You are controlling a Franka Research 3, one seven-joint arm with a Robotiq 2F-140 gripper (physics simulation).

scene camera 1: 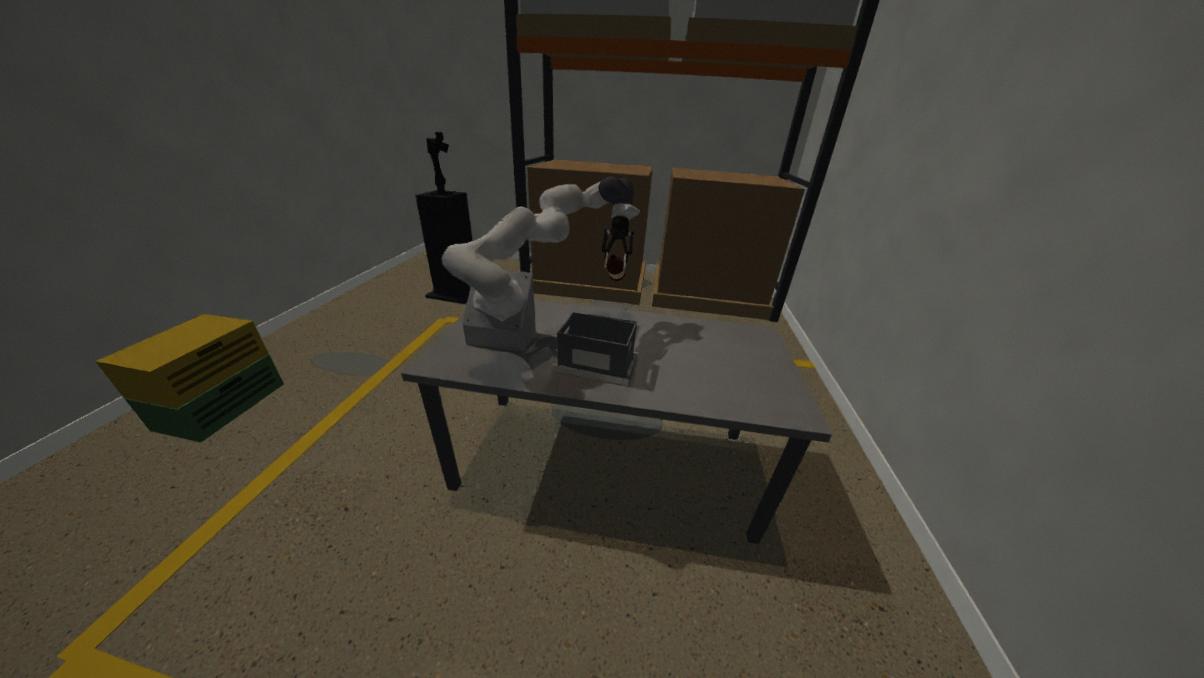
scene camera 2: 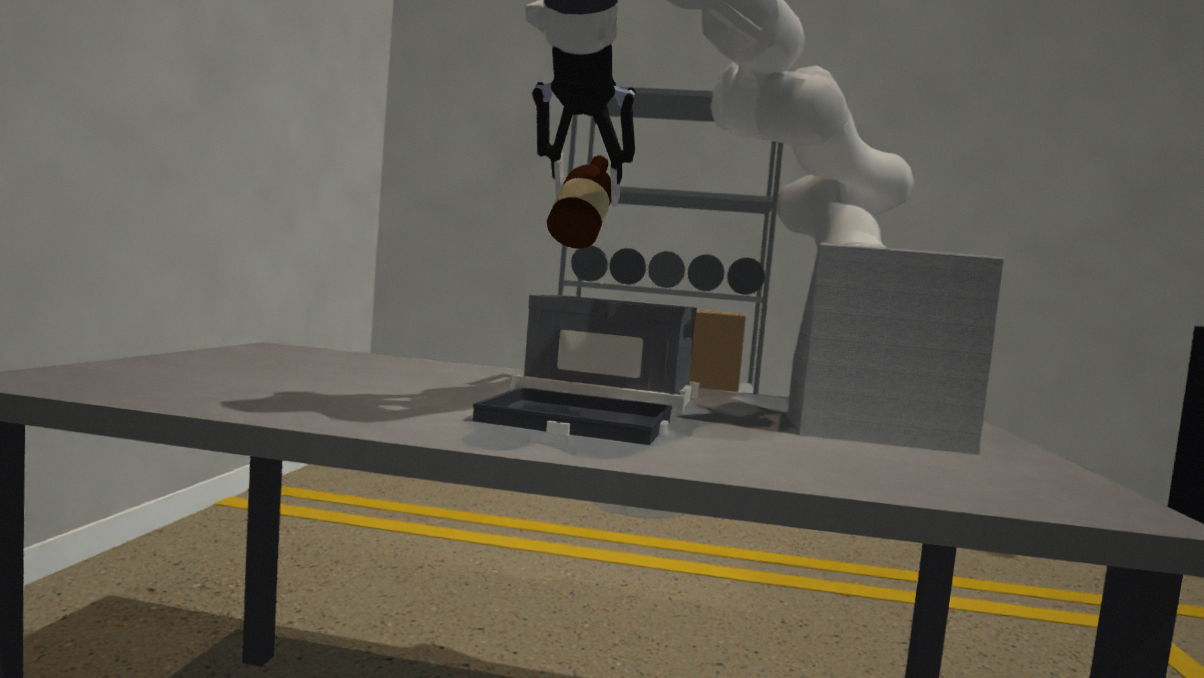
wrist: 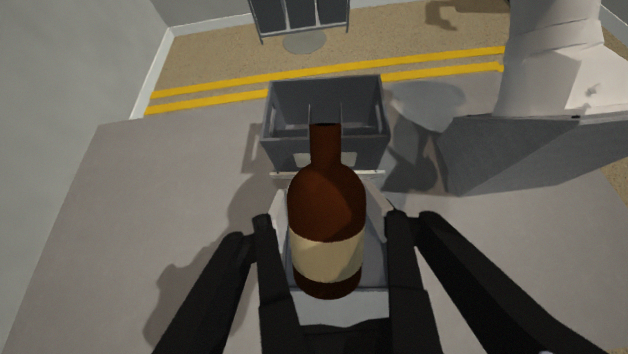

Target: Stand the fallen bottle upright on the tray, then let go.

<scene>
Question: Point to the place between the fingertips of the gripper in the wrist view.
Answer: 325, 197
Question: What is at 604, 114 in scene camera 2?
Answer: The gripper.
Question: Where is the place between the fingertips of the gripper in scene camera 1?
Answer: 614, 267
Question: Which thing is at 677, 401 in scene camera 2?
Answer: A pale rail.
</scene>
